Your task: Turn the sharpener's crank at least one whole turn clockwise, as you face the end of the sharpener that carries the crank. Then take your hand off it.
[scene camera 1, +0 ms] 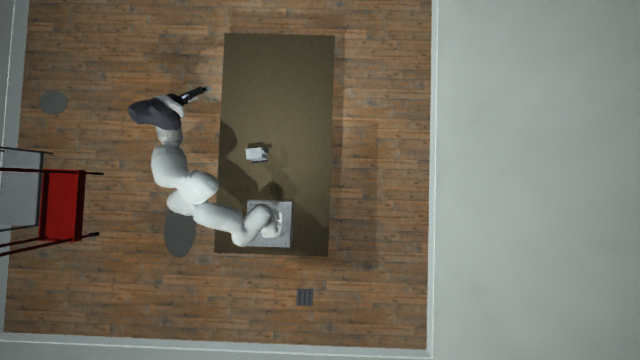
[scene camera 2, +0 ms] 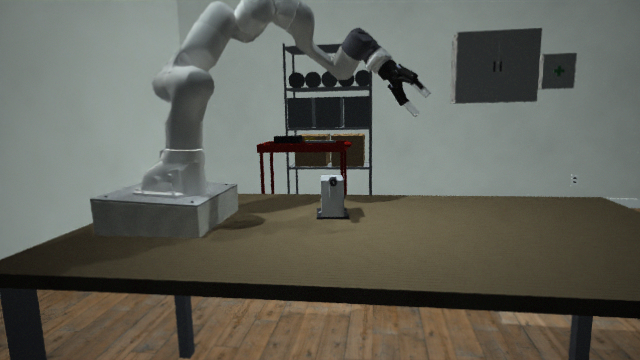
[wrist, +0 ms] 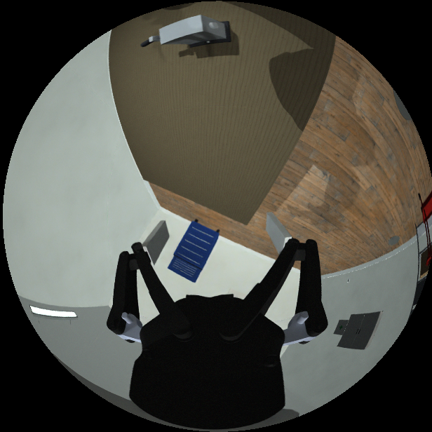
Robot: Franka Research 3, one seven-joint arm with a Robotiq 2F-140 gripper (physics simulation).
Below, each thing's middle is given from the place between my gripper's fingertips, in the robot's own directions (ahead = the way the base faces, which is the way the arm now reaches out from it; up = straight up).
Labels:
I see the pencil sharpener [scene camera 2: 330, 209] 350 mm behind my hand, 290 mm below it and 200 mm to the right of it.

